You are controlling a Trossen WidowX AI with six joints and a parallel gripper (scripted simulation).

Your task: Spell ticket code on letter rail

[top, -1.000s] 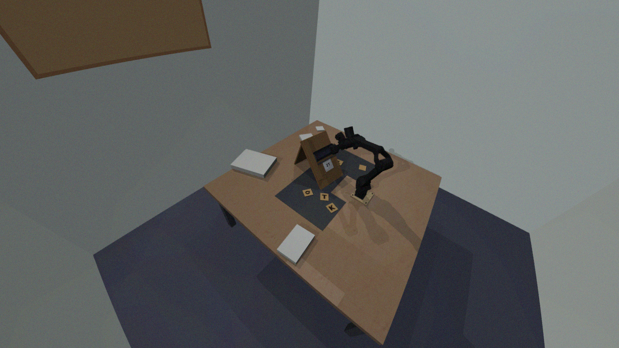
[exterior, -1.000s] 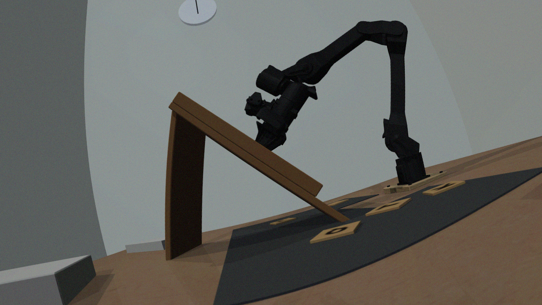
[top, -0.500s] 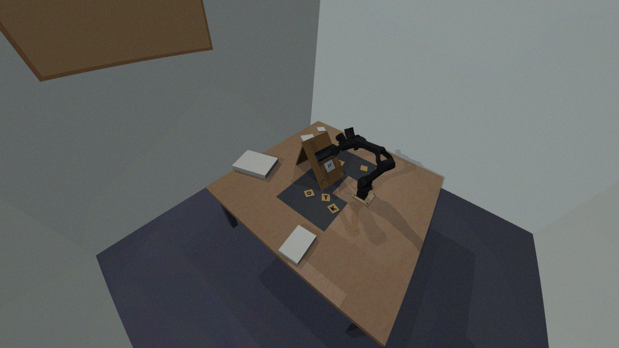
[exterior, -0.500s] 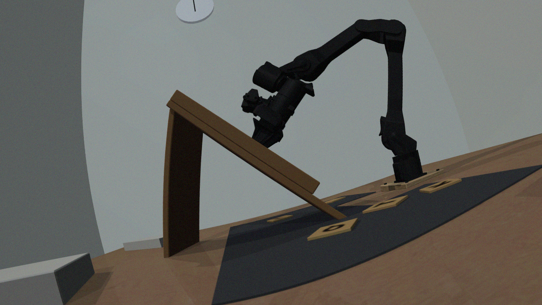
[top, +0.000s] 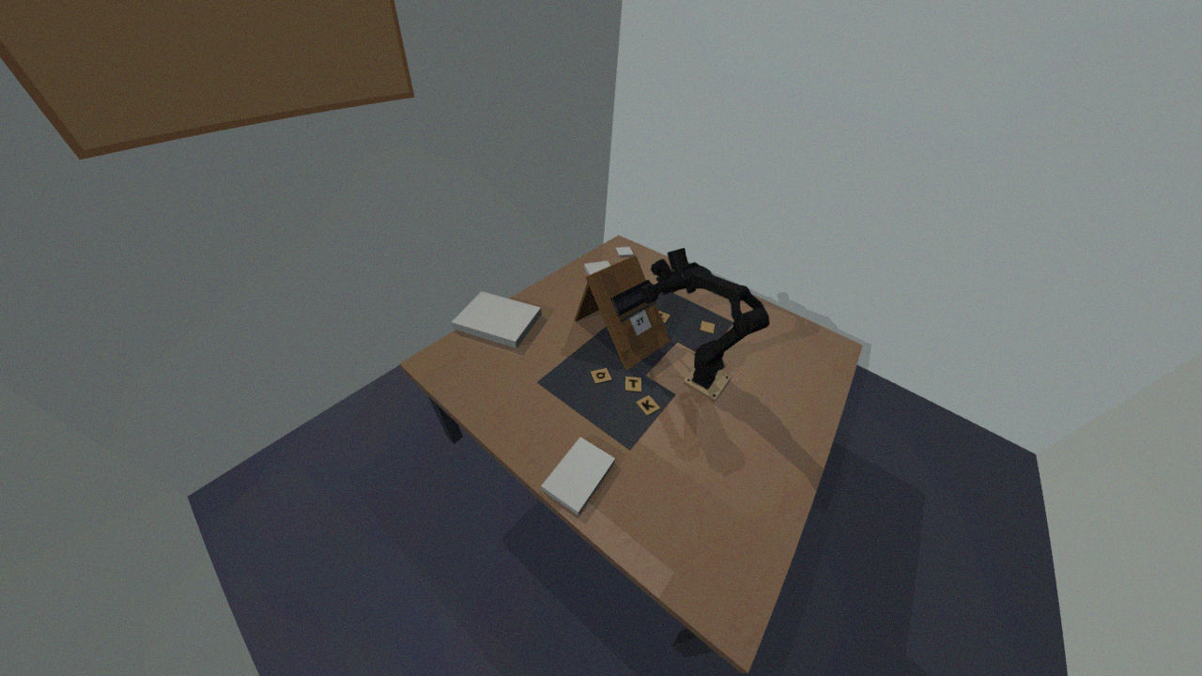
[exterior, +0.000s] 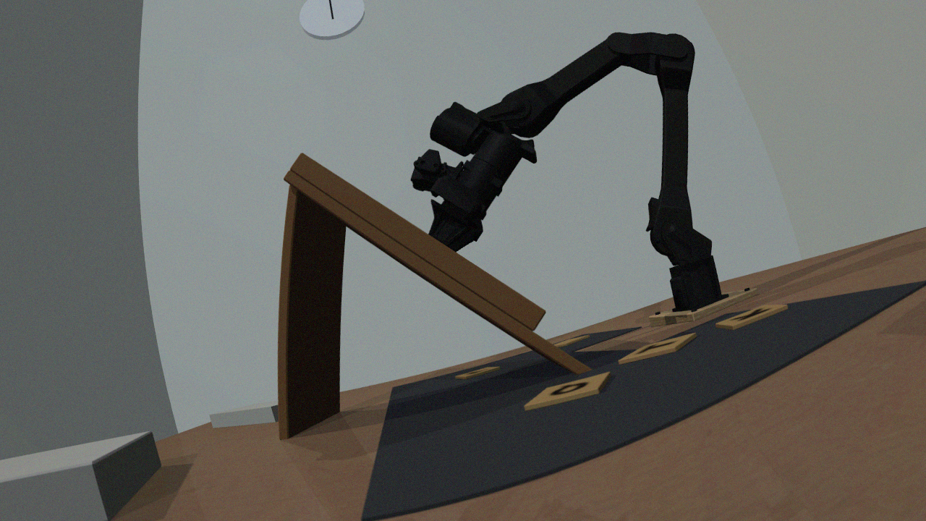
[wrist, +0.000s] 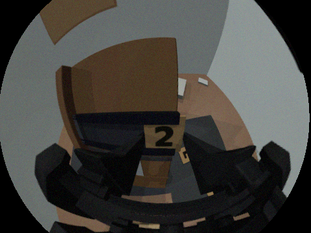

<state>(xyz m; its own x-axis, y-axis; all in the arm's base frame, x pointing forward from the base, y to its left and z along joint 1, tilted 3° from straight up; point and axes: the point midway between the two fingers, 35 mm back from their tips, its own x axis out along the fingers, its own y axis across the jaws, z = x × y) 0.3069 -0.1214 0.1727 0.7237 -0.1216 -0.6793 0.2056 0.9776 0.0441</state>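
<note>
Right now my gripper tip is 4 cm past the white ticket, 9 cm to the right of it and 7 cm above it. The rest, counted from my gripper tip: tile marked T: 15 cm behind, 29 cm to the left, 17 cm below; tile marked 2: right at my gripper tip; dark mat: 13 cm behind, 11 cm to the left, 17 cm below.
</note>
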